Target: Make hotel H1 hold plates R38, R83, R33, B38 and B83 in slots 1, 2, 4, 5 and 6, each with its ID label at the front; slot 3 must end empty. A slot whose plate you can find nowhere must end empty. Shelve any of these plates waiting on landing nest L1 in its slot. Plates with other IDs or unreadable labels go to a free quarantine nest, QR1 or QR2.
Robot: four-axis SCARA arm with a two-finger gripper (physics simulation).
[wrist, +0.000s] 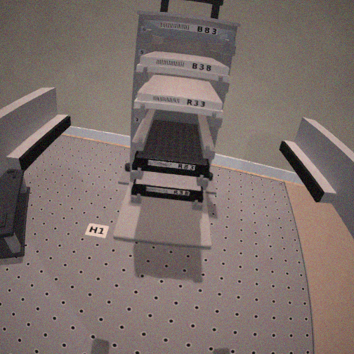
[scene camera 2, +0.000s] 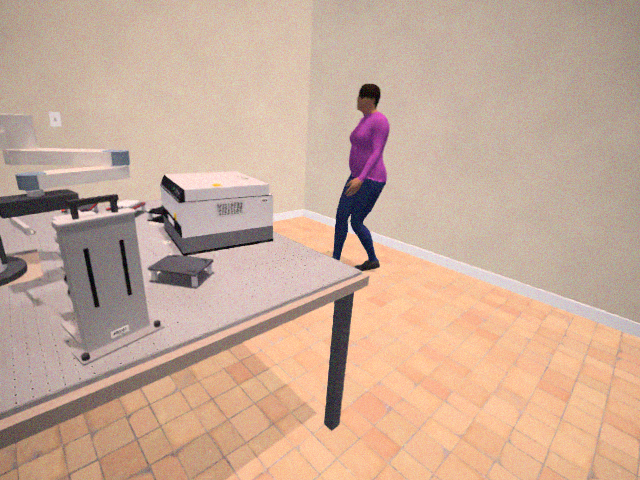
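Observation:
Hotel H1 (scene camera 2: 105, 279) (wrist: 162, 227) stands upright, seen from behind in the scene view and from the front in the wrist view. From the bottom, plates R38 (wrist: 167, 192) and R83 (wrist: 175, 165) sit in slots 1 and 2. Slot 3 shows a gap. Above it, plates R33 (wrist: 182, 90), B38 (wrist: 185, 62) and B83 (wrist: 187, 27) sit in slots 4, 5 and 6. All labels face the front. My gripper (wrist: 178, 113) is open and empty, facing the hotel front with its fingers wide apart. L1, QR1 and QR2 labels are not readable.
A dark low nest (scene camera 2: 180, 264) stands beside the hotel, near a white boxy instrument (scene camera 2: 219, 211). A dark stand (wrist: 10, 215) shows at the wrist view's left edge. My arm (scene camera 2: 67, 156) is behind the hotel. A person (scene camera 2: 368, 149) stands beyond the table.

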